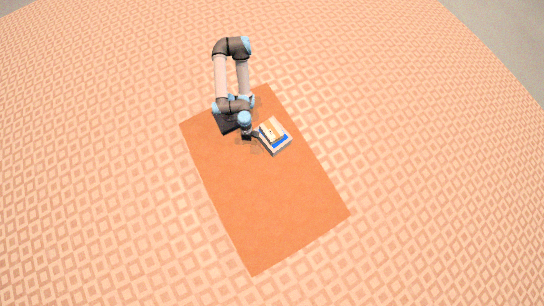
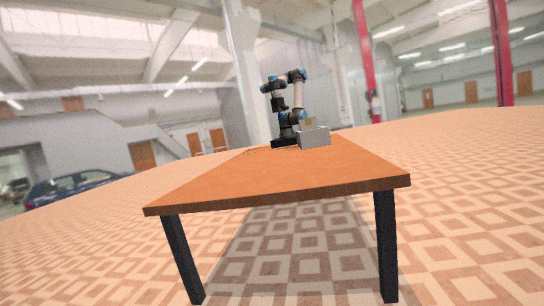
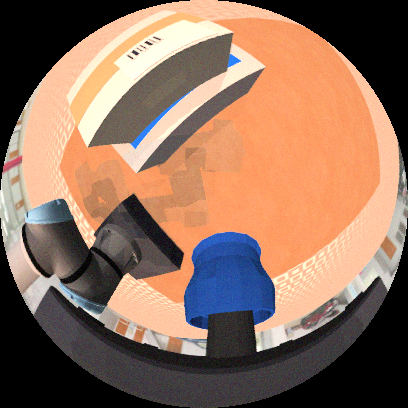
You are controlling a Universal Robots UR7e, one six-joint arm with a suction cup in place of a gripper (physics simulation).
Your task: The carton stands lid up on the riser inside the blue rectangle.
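Places are measured from the arm's base along level axes (x ahead, y left, z up), in millimetres.
Where they show: end effector, tool point: point(image 2: 280, 118) point(image 3: 226, 260); arm's base, origin of the base link: point(image 1: 231, 114) point(image 2: 287, 137) point(image 3: 120, 245).
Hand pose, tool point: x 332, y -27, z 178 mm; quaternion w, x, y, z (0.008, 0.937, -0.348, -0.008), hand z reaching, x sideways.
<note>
Each offset is from my tool point to the centre of the thing. Level surfaces: height alone.
The white carton @[35 mm ahead, 185 mm left, 78 mm down] point(image 1: 271, 131) point(image 2: 308, 122) point(image 3: 155, 90) rests flat on the grey riser @[44 mm ahead, 198 mm left, 179 mm down] point(image 1: 281, 149) point(image 2: 314, 138) point(image 3: 200, 120). A tan strip and a barcode label show on its top face. The blue rectangle @[44 mm ahead, 198 mm left, 119 mm down] point(image 1: 280, 141) point(image 3: 234, 61) shows as bands beside the carton along one long side and at one end; its other edges are hidden, so I cannot tell whether the carton lies fully inside. My gripper point(image 1: 246, 138) point(image 3: 226, 241), a blue suction cup, is open with no object on it. It hangs beside the riser, on the robot-base side, apart from the carton.
The orange table @[239 mm down] point(image 1: 270, 200) point(image 2: 280, 175) point(image 3: 310, 140) carries the riser near its back edge. The dark robot base point(image 1: 225, 125) point(image 2: 283, 143) point(image 3: 159, 250) stands beside the riser. The arm's links rise above the base. A patterned floor surrounds the table.
</note>
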